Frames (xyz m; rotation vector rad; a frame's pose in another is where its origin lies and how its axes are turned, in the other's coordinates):
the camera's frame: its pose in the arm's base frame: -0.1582 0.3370 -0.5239 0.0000 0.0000 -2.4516
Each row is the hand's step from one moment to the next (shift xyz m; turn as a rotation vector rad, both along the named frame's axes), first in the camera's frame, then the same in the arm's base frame.
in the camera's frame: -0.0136 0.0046 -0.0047 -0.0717 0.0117 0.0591
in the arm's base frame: 0.0134 0.0051 -0.0047 0.0627 0.0366 0.0591
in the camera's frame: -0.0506 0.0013 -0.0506 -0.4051 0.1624 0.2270
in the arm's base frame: 0.0399 0.0312 -0.0506 0.4158 0.1326 0.2270
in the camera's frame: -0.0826 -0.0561 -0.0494 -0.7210 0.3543 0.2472
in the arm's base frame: 0.0280 0.0958 -0.0494 0.7816 0.1857 0.2472
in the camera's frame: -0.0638 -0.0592 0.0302 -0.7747 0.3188 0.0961
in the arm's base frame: 0.0115 0.0863 0.0302 0.8004 0.2472 0.0961
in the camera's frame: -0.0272 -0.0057 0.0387 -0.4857 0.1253 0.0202
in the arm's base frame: 0.0173 0.0217 0.0387 0.4544 0.2125 0.0202
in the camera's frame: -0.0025 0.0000 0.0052 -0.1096 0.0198 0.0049
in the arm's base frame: 0.0019 0.0016 0.0052 0.0971 0.0545 0.0049
